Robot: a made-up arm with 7 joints.
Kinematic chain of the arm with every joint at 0, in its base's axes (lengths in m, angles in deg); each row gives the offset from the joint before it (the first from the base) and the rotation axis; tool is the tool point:
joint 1: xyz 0 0 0.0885 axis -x
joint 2: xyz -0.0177 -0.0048 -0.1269 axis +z
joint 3: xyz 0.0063 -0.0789 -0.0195 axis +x
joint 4: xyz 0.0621 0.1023 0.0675 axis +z
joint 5: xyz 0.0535 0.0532 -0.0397 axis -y
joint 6: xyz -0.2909 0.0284 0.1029 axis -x
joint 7: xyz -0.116 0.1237 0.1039 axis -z
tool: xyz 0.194 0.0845 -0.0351
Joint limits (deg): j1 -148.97..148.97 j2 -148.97..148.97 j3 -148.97..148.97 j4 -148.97..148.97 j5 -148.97..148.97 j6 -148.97..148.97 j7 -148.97..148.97
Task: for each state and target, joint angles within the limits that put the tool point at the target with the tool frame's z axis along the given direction. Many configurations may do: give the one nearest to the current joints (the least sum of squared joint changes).
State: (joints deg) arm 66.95 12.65 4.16 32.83 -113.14 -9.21 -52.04
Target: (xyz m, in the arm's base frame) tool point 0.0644 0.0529 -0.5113 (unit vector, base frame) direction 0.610 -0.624 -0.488
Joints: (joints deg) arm 86.27 13.07 6.46 35.25 -134.51 -12.74 -41.28
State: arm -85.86 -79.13 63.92 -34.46 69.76 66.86 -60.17
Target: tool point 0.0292 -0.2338 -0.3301 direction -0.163 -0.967 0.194
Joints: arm -81.40 -112.96 98.31 -33.86 87.42 57.26 -53.59
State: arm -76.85 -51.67 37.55 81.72 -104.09 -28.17 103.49
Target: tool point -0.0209 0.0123 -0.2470 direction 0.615 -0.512 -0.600
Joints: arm -131.82 -20.70 51.06 64.83 -65.55 -15.32 77.91
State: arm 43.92 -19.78 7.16 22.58 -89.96 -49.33 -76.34
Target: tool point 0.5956 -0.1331 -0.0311 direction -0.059 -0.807 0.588
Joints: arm 27.78 -28.25 -14.47 16.46 -120.91 -80.47 -28.19
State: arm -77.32 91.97 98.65 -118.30 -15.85 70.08 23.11
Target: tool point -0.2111 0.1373 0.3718 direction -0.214 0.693 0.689
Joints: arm -72.62 141.31 103.55 -120.33 7.59 50.35 12.71
